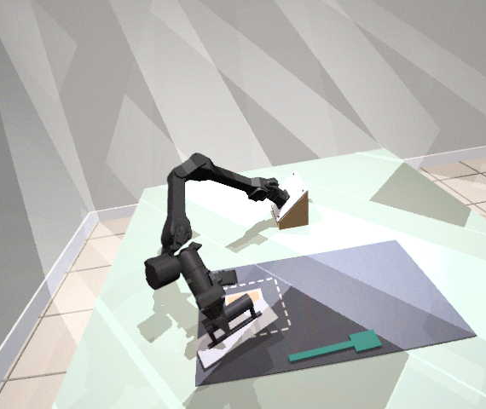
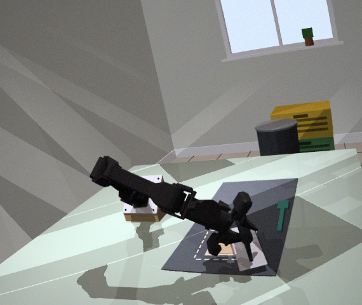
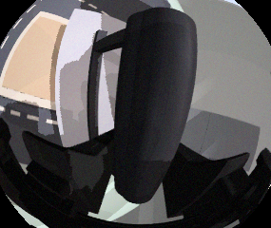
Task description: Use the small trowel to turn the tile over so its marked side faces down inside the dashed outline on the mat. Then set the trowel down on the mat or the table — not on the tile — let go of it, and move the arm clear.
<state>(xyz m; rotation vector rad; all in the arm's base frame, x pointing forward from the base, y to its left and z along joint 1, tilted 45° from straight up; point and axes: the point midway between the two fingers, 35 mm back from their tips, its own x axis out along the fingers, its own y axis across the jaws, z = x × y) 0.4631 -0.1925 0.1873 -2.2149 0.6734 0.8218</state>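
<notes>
Right now the teal trowel is 250 mm to the left of my gripper tip, 70 mm below it and 50 mm ahead of it. The rest, counted from my gripper tip: dark mat 240 mm to the left, 90 mm below, 90 mm behind; tile 110 mm behind, 70 mm below, 50 mm to the left.
</notes>
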